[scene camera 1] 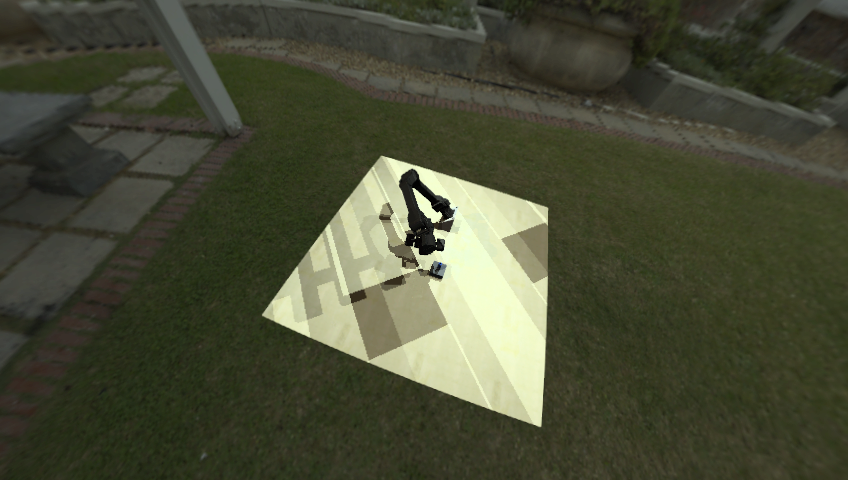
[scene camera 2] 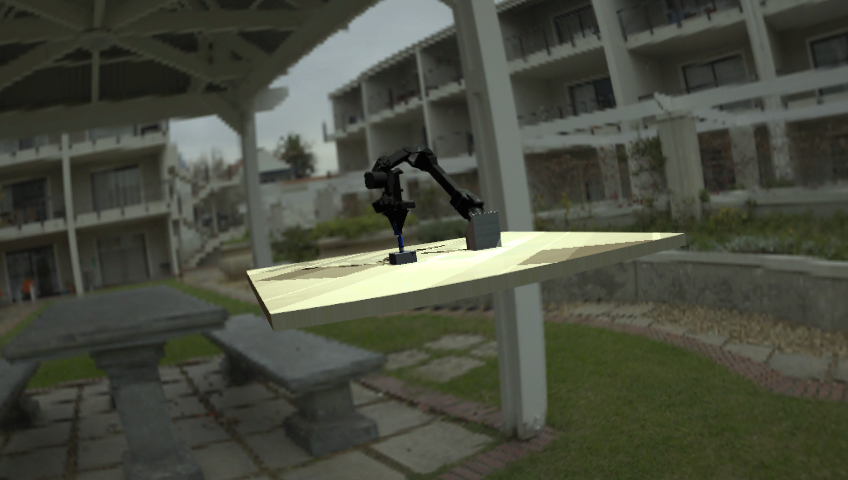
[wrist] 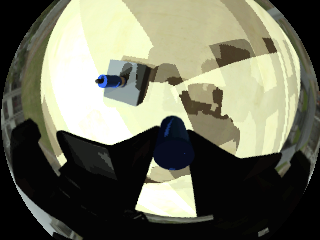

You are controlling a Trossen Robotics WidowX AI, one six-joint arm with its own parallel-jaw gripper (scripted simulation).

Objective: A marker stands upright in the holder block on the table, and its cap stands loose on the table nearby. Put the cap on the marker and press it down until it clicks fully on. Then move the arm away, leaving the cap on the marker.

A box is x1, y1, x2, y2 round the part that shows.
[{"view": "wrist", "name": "my gripper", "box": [9, 117, 310, 239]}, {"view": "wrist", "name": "blue cap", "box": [153, 116, 194, 170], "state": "held by my gripper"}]
